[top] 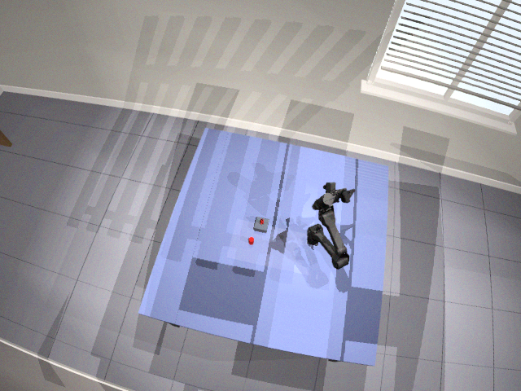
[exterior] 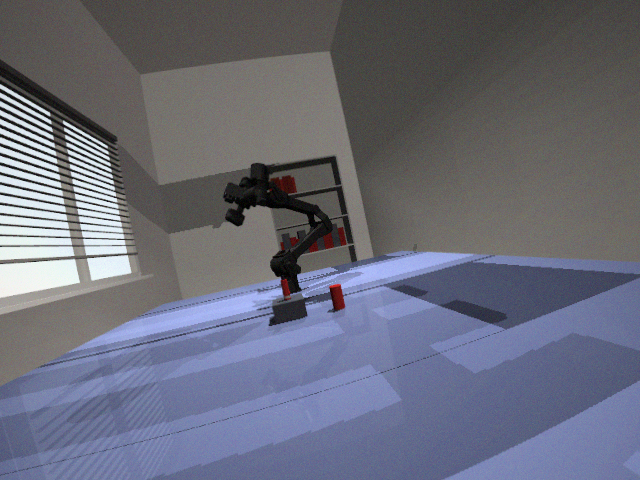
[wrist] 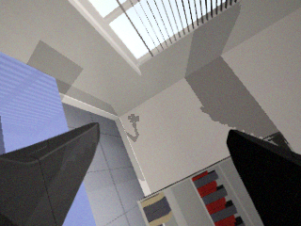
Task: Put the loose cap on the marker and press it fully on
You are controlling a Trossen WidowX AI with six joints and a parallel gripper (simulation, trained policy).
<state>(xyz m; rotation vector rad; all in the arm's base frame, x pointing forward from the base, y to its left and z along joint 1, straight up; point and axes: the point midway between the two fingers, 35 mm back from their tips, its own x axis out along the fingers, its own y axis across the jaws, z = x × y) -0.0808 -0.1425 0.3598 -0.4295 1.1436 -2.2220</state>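
My gripper tip is 450 mm short of the red cap, 330 mm above it and 260 mm to the right of it. The rest, counted from my gripper tip: red marker: 420 mm ahead, 290 mm below, 150 mm to the left; then dark grey holder block: 420 mm ahead, 340 mm below, 150 mm to the left.
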